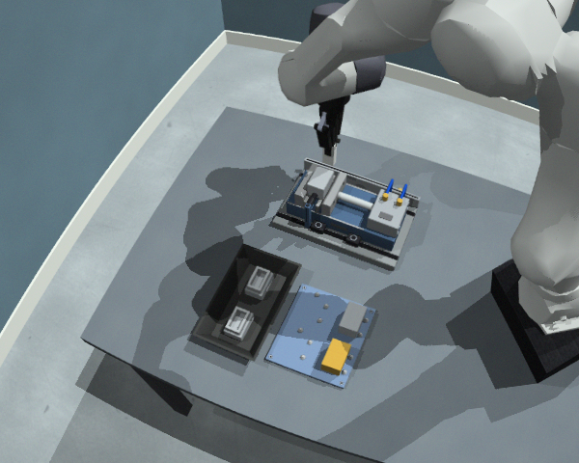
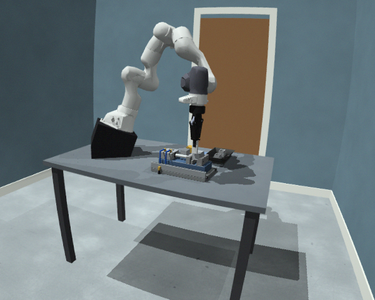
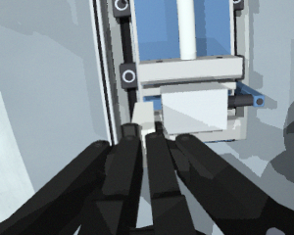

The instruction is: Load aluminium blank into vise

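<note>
Right now the fixed jaw is 4 cm ahead of my hand, 4 cm to the left of it and 8 cm below it. From my hand the other things lie so: vise (6 cm behind, 6 cm to the left, 11 cm below); then vise hose block (15 cm behind, 8 cm to the left, 8 cm below); then moving jaw (2 cm behind, 5 cm to the left, 8 cm below).
</note>
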